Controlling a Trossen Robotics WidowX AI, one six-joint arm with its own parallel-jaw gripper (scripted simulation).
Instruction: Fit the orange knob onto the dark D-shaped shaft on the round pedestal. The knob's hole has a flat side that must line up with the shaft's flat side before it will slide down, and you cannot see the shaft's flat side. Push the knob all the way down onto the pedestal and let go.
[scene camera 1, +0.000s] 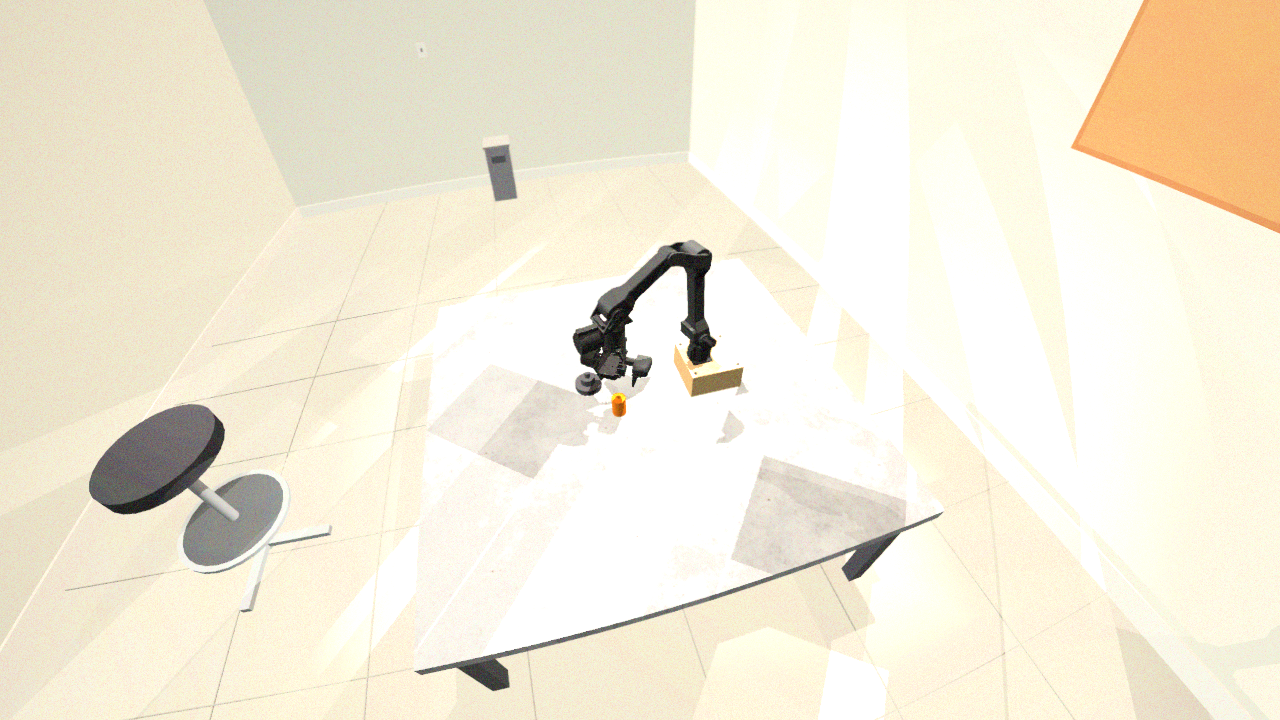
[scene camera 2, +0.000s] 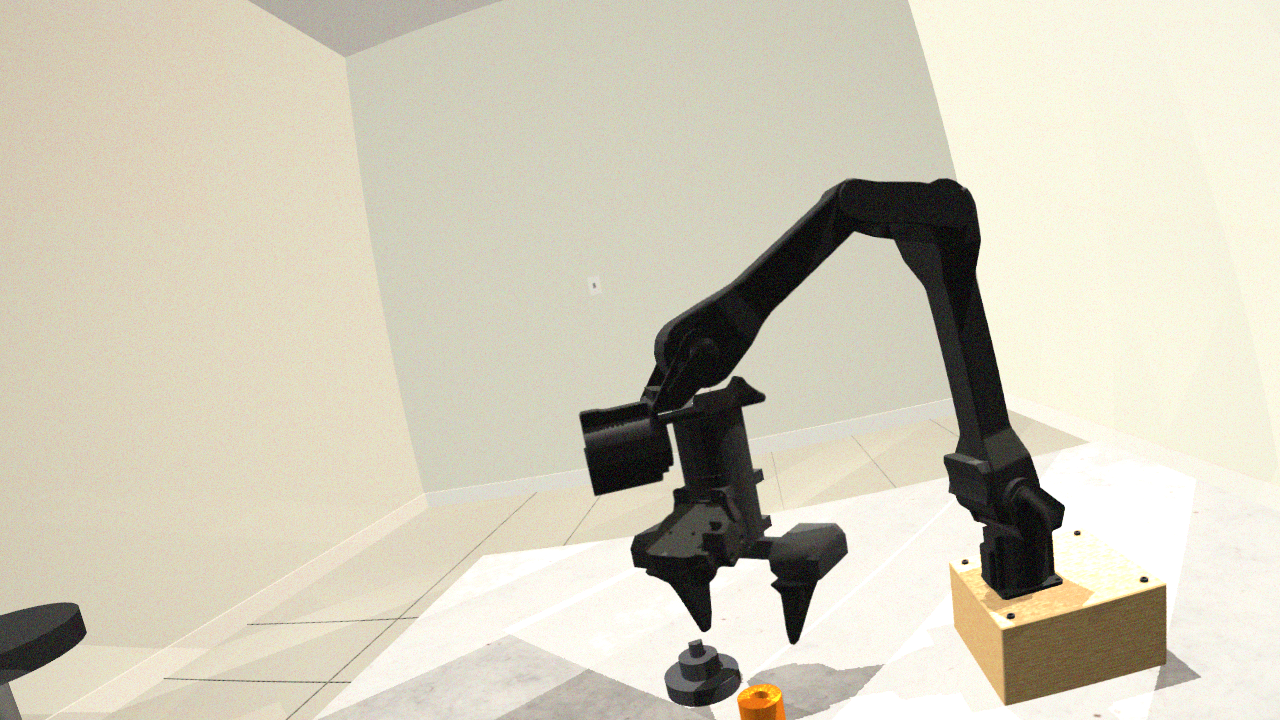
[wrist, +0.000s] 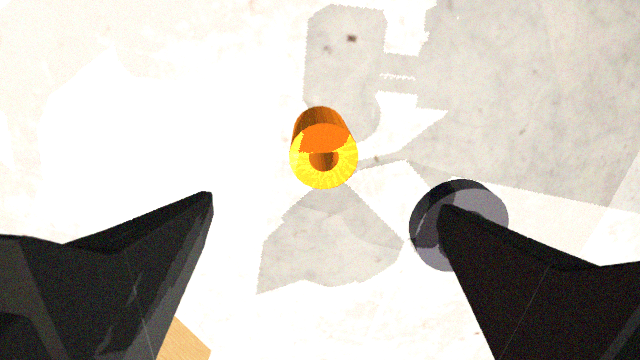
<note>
The gripper is open, with nothing in its grasp. Also in view: an orange knob and a dark round pedestal.
The gripper also shows in scene camera 1 and in the wrist view.
</note>
